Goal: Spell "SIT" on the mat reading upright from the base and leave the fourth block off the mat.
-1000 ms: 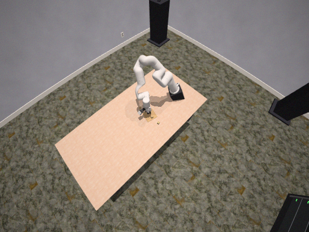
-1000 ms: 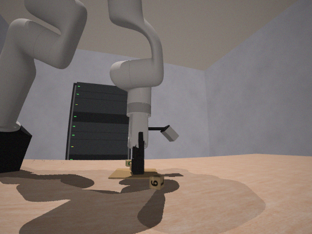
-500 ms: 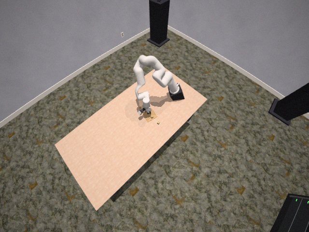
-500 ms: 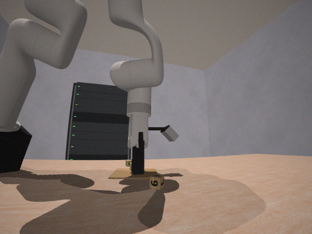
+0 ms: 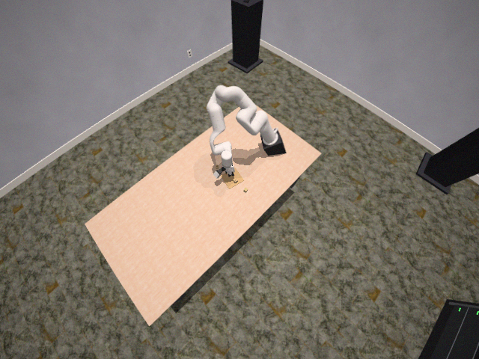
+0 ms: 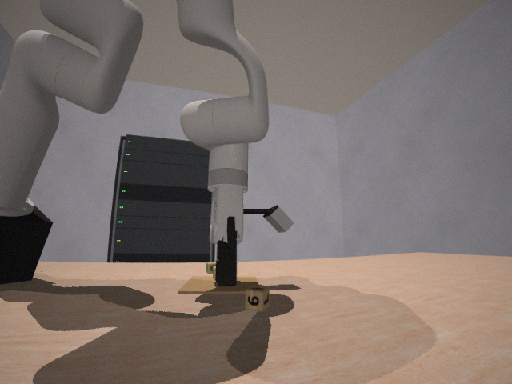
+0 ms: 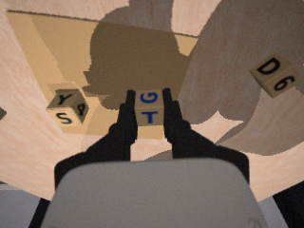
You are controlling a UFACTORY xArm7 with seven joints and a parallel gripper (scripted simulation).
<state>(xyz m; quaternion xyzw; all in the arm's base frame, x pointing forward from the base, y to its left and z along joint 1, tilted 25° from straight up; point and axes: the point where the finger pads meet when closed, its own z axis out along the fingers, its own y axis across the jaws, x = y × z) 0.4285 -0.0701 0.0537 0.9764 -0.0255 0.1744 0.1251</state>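
Right now the tan mat is 40 mm to the left of my hand and 30 mm below it. The rest, counted from my hand: wooden block (10 mm ahead, 190 mm to the left, 20 mm below).
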